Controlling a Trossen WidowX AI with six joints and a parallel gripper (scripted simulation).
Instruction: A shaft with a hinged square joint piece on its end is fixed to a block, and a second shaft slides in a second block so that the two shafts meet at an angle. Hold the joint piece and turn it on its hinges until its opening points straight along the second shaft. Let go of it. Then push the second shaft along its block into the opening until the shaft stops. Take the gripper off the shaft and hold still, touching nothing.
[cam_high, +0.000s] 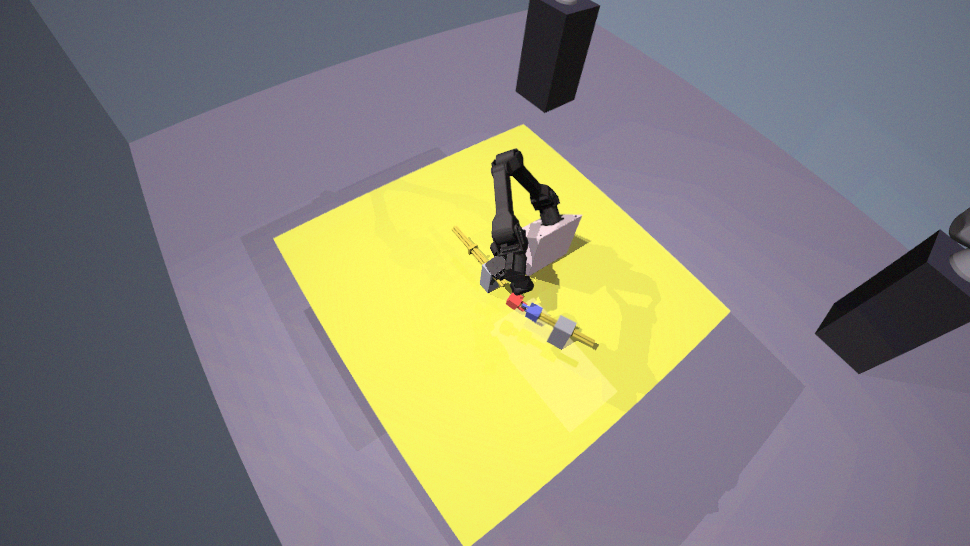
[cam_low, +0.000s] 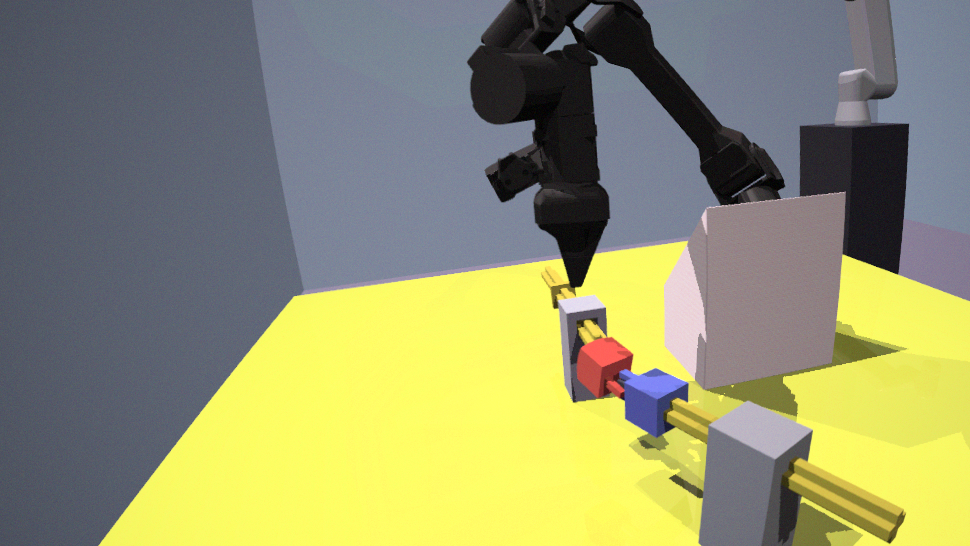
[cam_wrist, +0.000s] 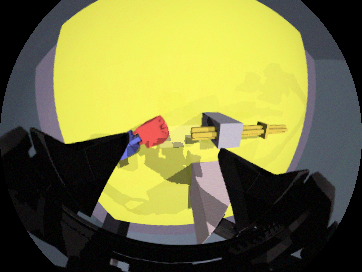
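Now: gripper tip 90 mm above the red joint piece, 40 mm to the right of it and 20 mm past it.
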